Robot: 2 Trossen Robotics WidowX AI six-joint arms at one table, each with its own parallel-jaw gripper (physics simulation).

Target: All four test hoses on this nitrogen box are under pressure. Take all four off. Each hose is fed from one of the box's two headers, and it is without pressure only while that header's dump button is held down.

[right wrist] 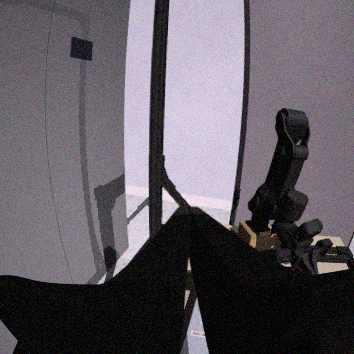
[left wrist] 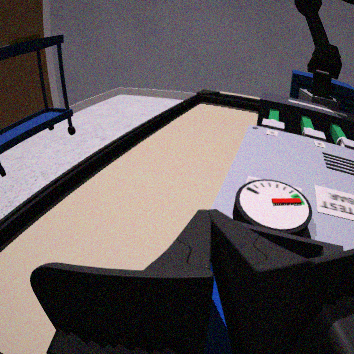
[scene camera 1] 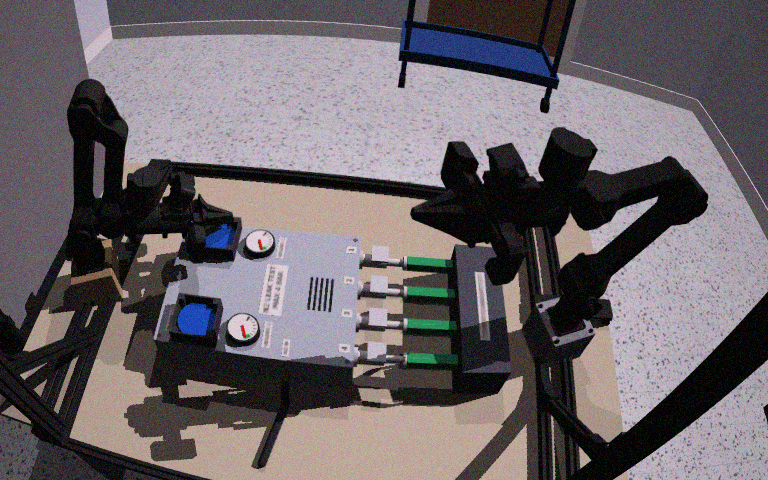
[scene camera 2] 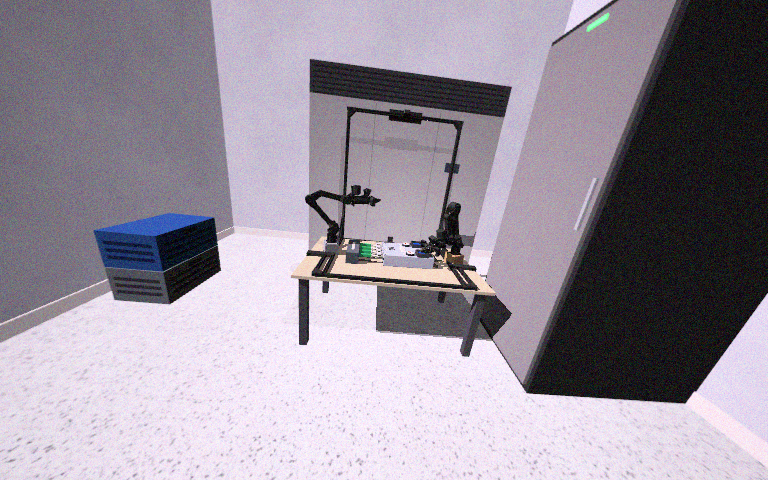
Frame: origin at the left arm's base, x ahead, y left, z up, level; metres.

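Seen in the pictures: left gripper, fingertip midpoint: [left wrist: 206,218] [scene camera 1: 232,215] [scene camera 2: 420,251]; right gripper, fingertip midpoint: [right wrist: 186,216] [scene camera 1: 411,213] [scene camera 2: 380,200]; left arm's base at its link origin: [right wrist: 257,226] [scene camera 1: 90,261] [scene camera 2: 454,253]; right arm's base at its link origin: [left wrist: 319,94] [scene camera 1: 566,318] [scene camera 2: 331,241].
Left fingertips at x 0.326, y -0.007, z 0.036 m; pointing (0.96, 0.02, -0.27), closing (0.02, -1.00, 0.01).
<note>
Pixels of each thing's middle, then the offset from my left fingertips to it. "pt": a spot on its surface instead.
- dark block at a spot on its surface: [scene camera 1: 467,350] pt 0.308 m ahead, 0.373 m right, 0.040 m down
- upper blue button at the middle of its body: [left wrist: 246,320] [scene camera 1: 218,240] 0.037 m back, 0.021 m right, 0.035 m down
- lower blue button at the middle of its body: [scene camera 1: 197,323] 0.111 m back, 0.196 m right, 0.035 m down
- upper gauge at a spot on its surface: [left wrist: 273,205] [scene camera 1: 257,240] pt 0.037 m ahead, 0.051 m right, 0.025 m down
- lower gauge at a spot on its surface: [scene camera 1: 242,328] pt 0.033 m back, 0.233 m right, 0.024 m down
- black handle at a spot on its surface: [scene camera 1: 271,438] pt 0.043 m back, 0.405 m right, 0.106 m down
The nitrogen box [scene camera 1: 226,283] [scene camera 2: 407,260] [left wrist: 280,155] lies on the table. Several green hoses, numbered 1 [scene camera 1: 429,262], 2 [scene camera 1: 429,292], 3 [scene camera 1: 430,324] and 4 [scene camera 1: 431,358], run from its pale connectors to a dark block [scene camera 1: 467,350]. The upper blue button [scene camera 1: 219,236] and lower blue button [scene camera 1: 195,318] sit in black guards. The upper gauge [scene camera 1: 259,243] [left wrist: 273,205] has its red needle at the green mark. My left gripper [scene camera 1: 230,217] [left wrist: 206,218] is shut and empty, over the upper button; contact is hidden. My right gripper [scene camera 1: 415,213] [scene camera 2: 378,200] [right wrist: 186,216] is shut and empty, raised above the hoses' far end.
The lower gauge [scene camera 1: 242,328] sits beside the lower button. A black handle [scene camera 1: 271,438] extends from the box's near side. A black rail [scene camera 1: 317,178] runs behind the box. A blue cart [scene camera 1: 481,69] stands beyond the table, and a tall cabinet [scene camera 2: 538,198] stands beside it.
</note>
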